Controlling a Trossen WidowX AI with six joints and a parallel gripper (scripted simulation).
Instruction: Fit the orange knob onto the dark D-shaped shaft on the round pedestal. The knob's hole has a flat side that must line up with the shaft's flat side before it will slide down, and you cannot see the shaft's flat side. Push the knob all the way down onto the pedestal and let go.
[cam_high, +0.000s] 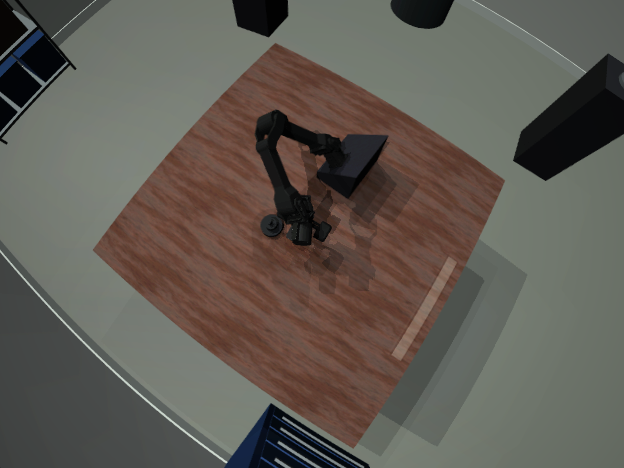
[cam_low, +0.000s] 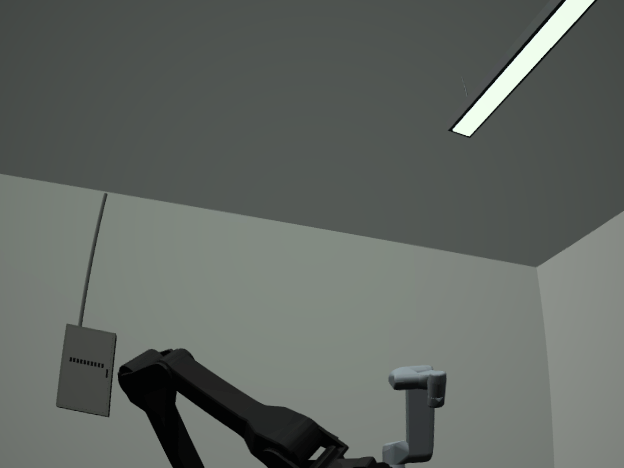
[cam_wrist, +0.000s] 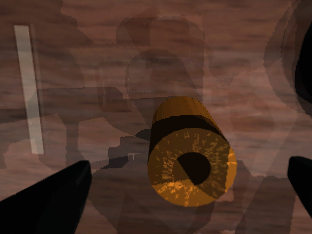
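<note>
The orange knob lies 3 cm below my gripper tip. The rest, counted from my gripper tip: round pedestal 4 cm ahead, 12 cm to the right, 3 cm below.
</note>
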